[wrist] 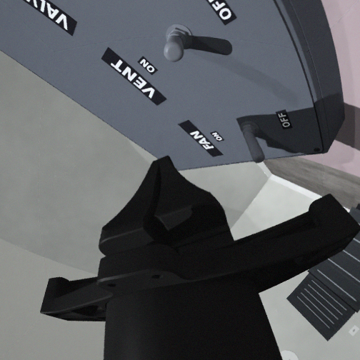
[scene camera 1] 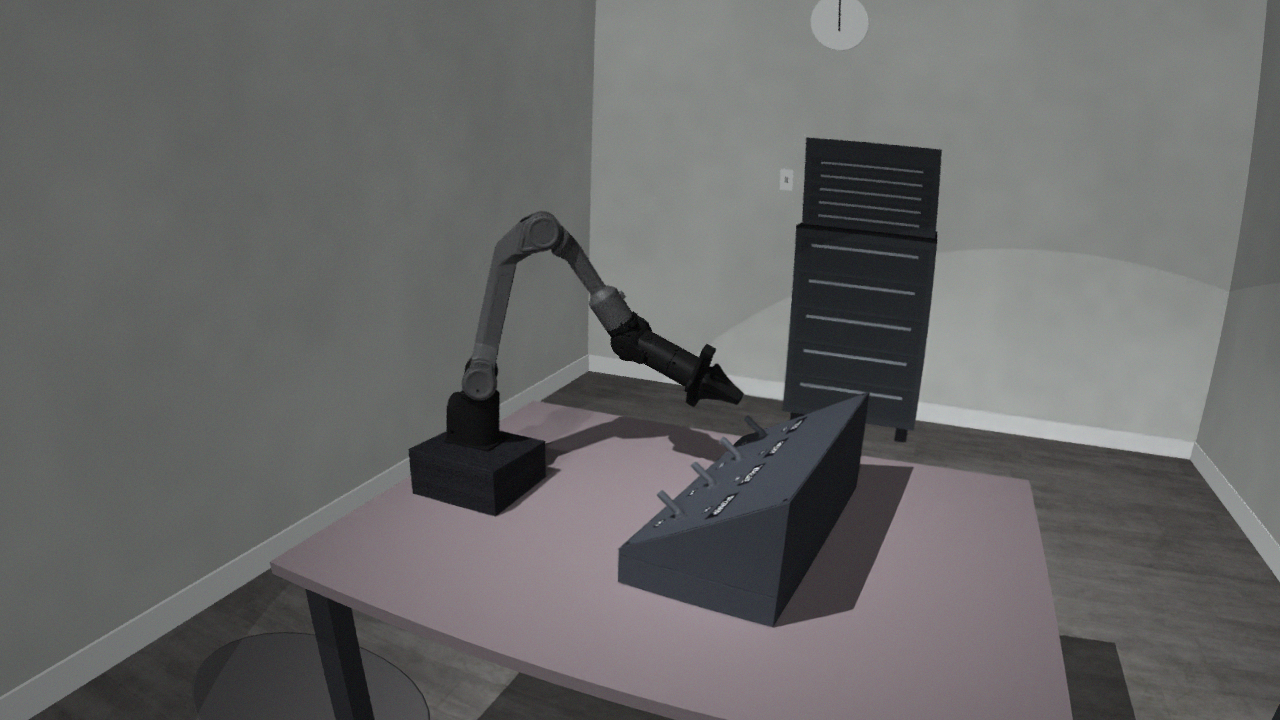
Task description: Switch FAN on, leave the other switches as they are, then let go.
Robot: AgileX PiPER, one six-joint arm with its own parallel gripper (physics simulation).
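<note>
The FAN switch lever (scene camera 1: pixel 754 426) (wrist: pixel 253 142) is the farthest one on the sloped grey panel (scene camera 1: pixel 702 568) (wrist: pixel 85 65). In the scene view it leans toward the low edge, the OFF side, at much the same angle as the other levers. The VENT lever (scene camera 1: pixel 731 449) (wrist: pixel 174 47) stands beside it. The FAN label (wrist: pixel 201 138) shows above my fingertips in the wrist view. My gripper (scene camera 1: pixel 741 396) (wrist: pixel 164 168) is shut with nothing between its fingers. It hangs above the far end of the panel, apart from the FAN lever.
Two nearer levers (scene camera 1: pixel 703 474) (scene camera 1: pixel 671 504) stand on the same panel. The panel sits on a pink table (scene camera 1: pixel 537 591), with the black arm base (scene camera 1: pixel 474 470) to its left. A dark drawer cabinet (scene camera 1: pixel 859 313) stands by the back wall.
</note>
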